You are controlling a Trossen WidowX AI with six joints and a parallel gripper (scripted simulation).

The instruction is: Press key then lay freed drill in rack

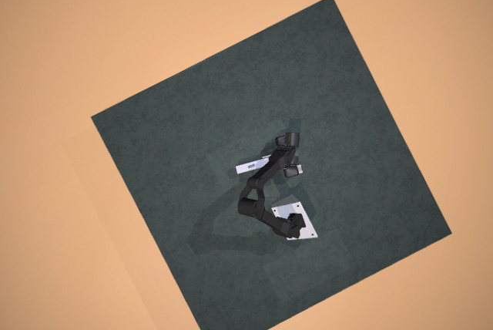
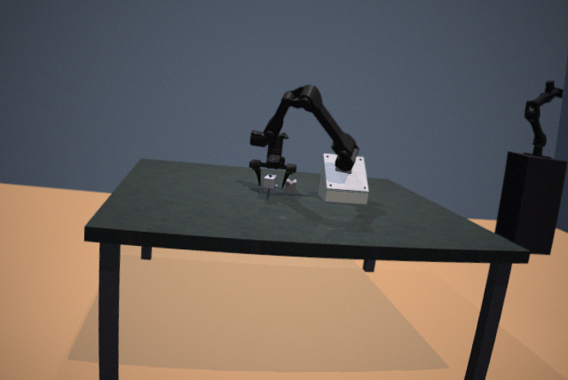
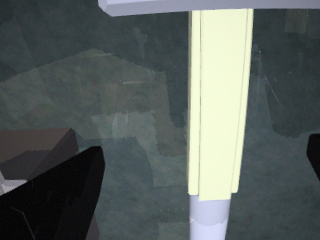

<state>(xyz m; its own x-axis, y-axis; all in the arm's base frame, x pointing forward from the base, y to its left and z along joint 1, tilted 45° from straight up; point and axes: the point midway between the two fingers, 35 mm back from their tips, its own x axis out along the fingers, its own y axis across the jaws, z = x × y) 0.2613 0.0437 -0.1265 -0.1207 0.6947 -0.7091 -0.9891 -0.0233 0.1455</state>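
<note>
Right now the drill is 40 mm to the left of my gripper tip and 40 mm above it. Round my gripper tip: rack 80 mm behind, 20 mm to the right, 10 mm above; housing 140 mm to the left, 40 mm above, 10 mm ahead.
</note>
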